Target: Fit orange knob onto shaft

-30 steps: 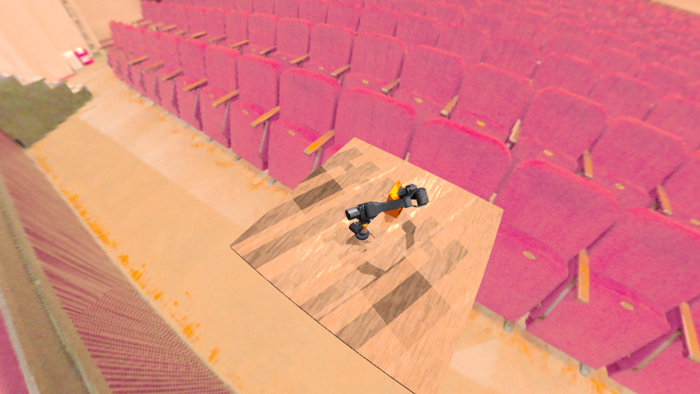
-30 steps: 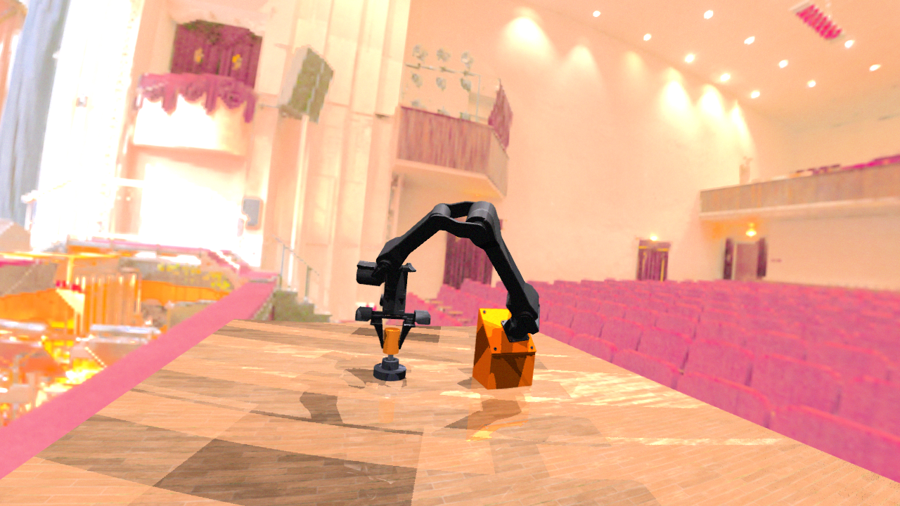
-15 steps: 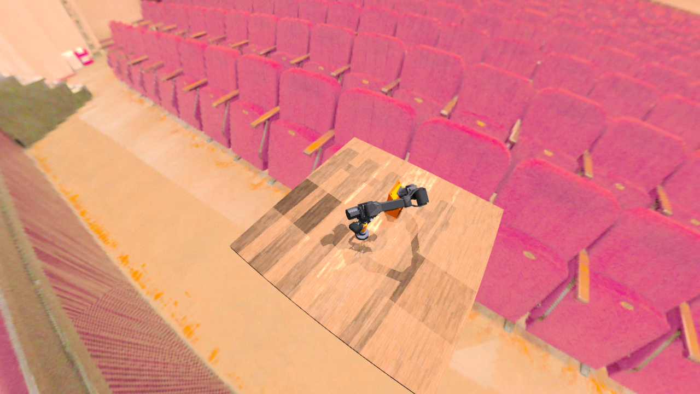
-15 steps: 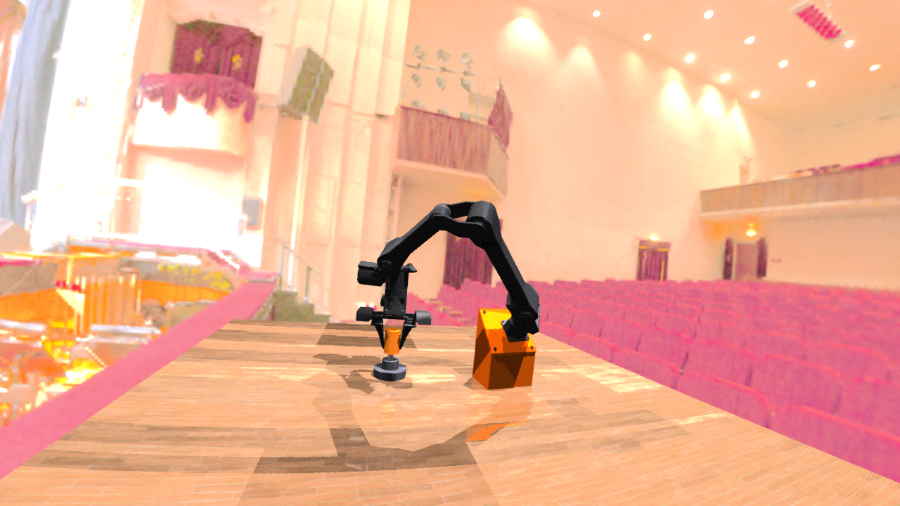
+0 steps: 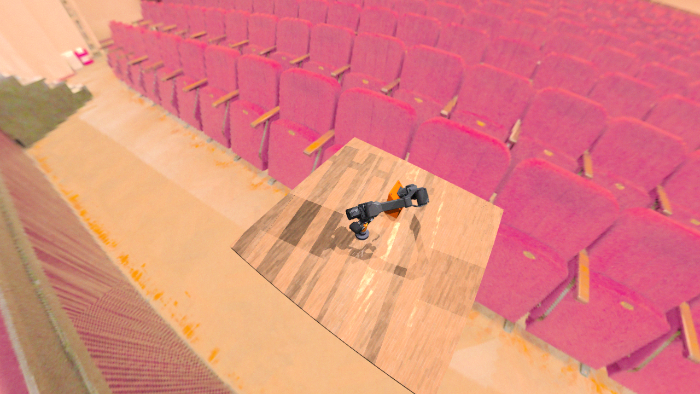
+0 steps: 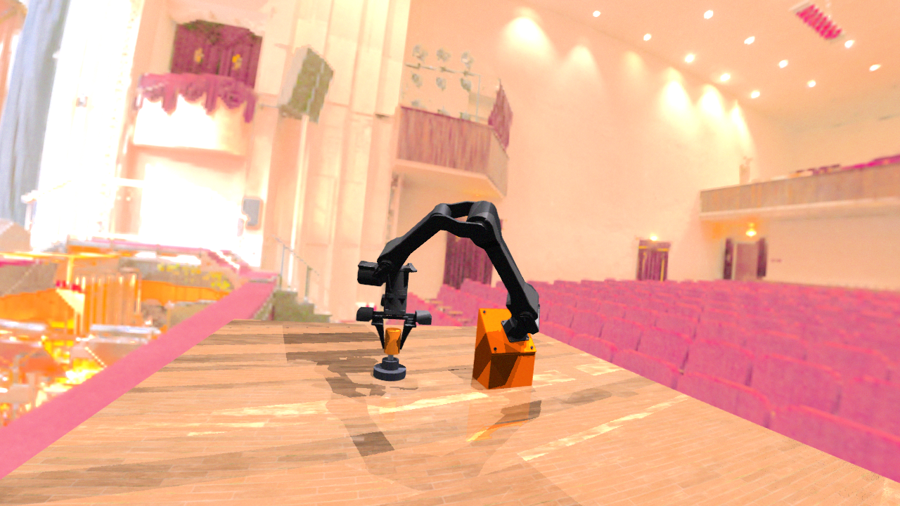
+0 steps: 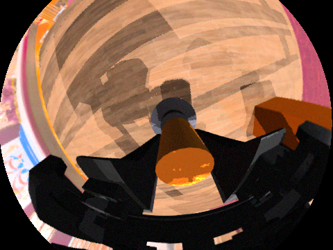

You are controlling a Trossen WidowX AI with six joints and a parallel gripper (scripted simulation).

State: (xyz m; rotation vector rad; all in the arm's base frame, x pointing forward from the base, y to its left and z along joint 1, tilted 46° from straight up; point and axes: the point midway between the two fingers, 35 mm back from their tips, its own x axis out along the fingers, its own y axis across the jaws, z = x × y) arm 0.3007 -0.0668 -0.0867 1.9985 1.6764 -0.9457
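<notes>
My gripper tip is 30 mm below the orange knob. Round my gripper tip: round pedestal 40 mm below.
</notes>
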